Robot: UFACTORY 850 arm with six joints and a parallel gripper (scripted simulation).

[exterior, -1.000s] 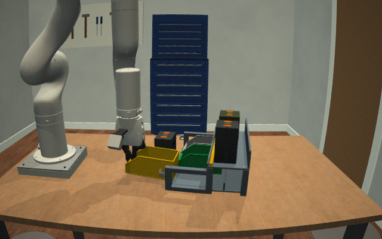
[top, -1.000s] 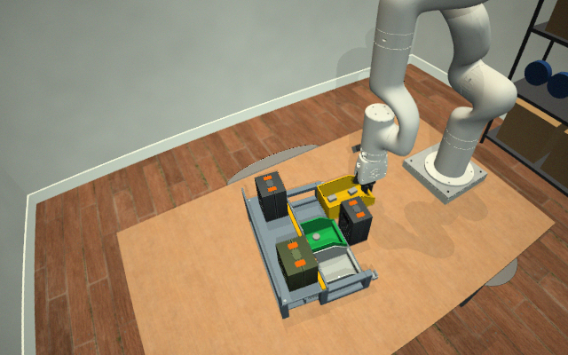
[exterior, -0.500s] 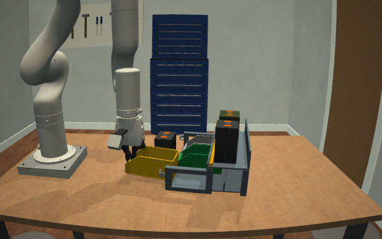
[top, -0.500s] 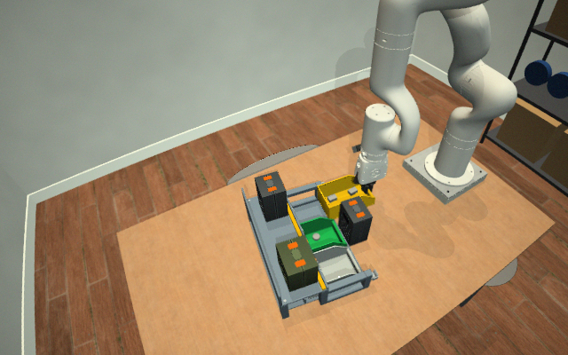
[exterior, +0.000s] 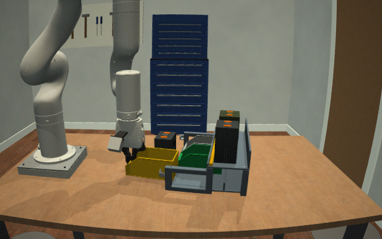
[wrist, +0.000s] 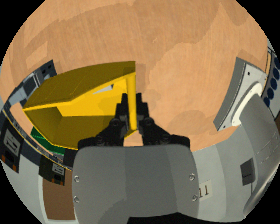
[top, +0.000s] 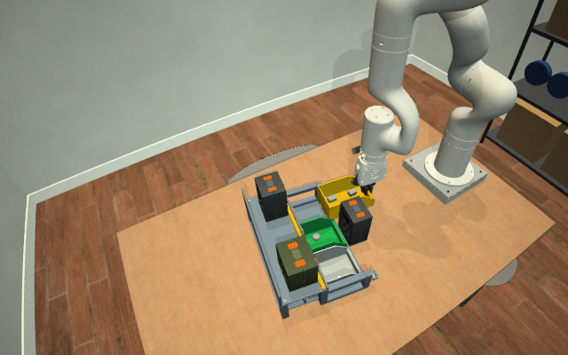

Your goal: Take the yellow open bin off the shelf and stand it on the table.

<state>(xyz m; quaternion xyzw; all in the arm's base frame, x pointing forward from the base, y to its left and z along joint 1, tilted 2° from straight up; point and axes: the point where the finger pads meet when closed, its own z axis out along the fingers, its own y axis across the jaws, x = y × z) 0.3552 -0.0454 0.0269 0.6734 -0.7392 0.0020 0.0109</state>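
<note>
Right now my hand is 80 mm short of the yellow bin, 10 mm to the left of it and 10 mm above it. From my hand the other things lie so: grey bin (260 mm ahead, 200 mm to the left, 20 mm below); olive box (360 mm ahead, 190 mm to the left, 80 mm above); green bin (250 mm ahead, 90 mm to the left, 20 mm below).
</note>
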